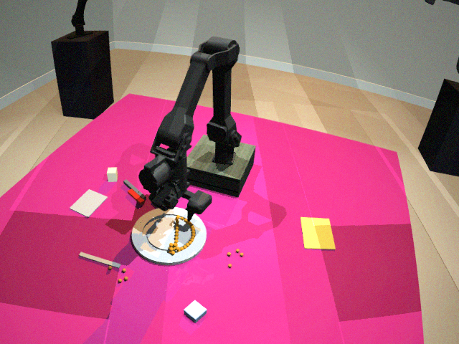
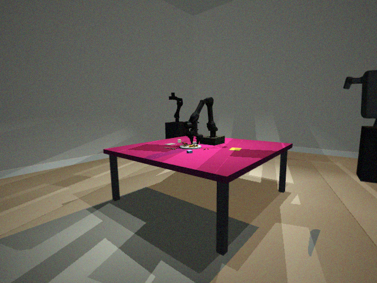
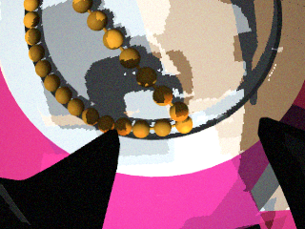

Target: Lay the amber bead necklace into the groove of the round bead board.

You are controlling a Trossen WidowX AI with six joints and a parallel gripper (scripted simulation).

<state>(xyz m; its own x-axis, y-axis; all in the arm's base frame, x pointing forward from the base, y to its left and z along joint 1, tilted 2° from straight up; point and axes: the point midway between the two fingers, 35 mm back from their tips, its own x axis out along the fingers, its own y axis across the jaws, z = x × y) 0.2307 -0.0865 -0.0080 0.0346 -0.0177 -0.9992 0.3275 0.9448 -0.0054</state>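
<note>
Now: gripper tip 7 cm short of the round bead board, 1 cm to the left of it and 1 cm above it. Round my gripper tip: white block 9 cm behind, 6 cm to the right, 1 cm below; then red-handled tool 7 cm behind, 16 cm to the right, 1 cm below; then white strip 20 cm ahead, 16 cm to the right, 2 cm below.
</note>
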